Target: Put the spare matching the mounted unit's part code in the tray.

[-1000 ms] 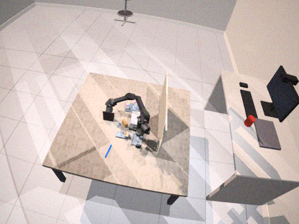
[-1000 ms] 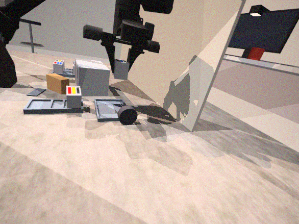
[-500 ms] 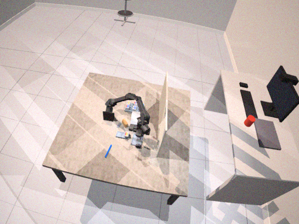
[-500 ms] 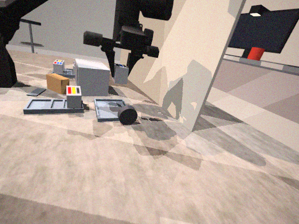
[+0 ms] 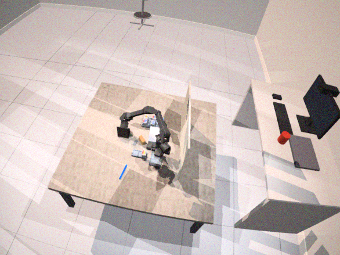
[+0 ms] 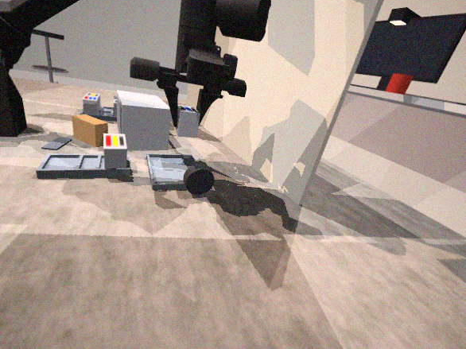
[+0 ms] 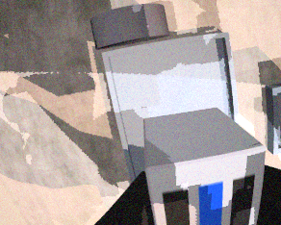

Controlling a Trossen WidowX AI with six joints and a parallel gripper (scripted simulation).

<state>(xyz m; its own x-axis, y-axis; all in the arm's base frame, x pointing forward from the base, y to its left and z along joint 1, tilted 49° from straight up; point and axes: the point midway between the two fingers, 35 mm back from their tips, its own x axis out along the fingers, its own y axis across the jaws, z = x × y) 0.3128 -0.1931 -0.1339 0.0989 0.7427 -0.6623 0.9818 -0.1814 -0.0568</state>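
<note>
The grey tray lies 9 cm below my gripper tip, 1 cm to the left of it and 1 cm behind it. From my gripper tip the other things lie so: grey spare block (2 cm above); then slotted grey holder (15 cm behind, 9 cm below, 4 cm to the left); then dark cylinder (7 cm to the right, 7 cm below, 1 cm ahead).
</note>
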